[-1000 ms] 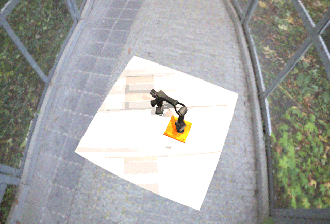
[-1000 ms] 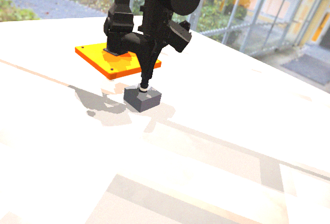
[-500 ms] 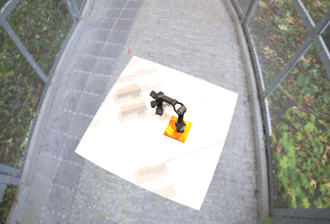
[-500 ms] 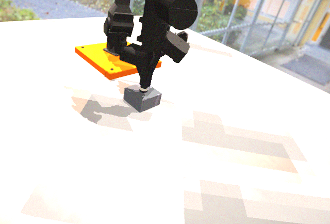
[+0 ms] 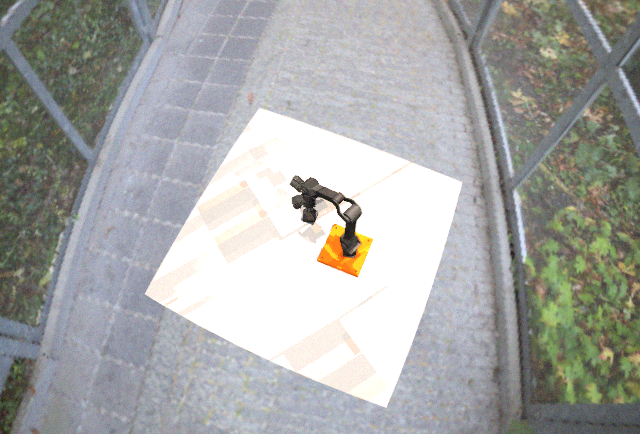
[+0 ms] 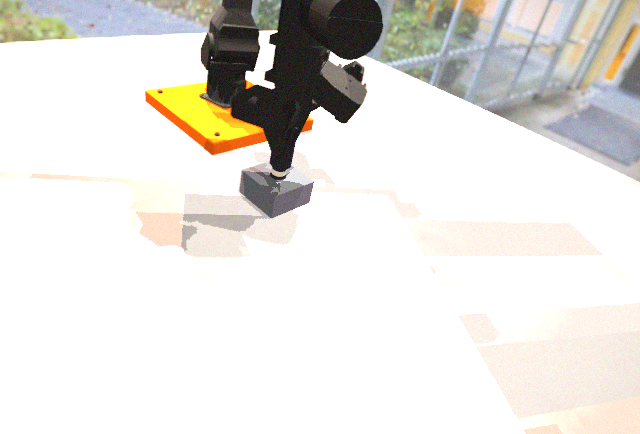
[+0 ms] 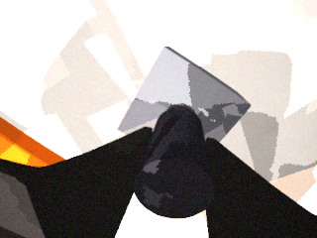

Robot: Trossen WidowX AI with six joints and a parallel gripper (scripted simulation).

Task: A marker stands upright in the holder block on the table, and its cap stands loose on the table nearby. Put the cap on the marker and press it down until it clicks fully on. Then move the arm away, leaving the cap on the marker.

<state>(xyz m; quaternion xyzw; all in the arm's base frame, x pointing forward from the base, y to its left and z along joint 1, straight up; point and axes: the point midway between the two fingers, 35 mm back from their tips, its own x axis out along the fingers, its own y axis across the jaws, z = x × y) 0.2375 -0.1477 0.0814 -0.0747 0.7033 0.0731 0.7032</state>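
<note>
Now: gripper tip 1 cm below the marker cap.
</note>
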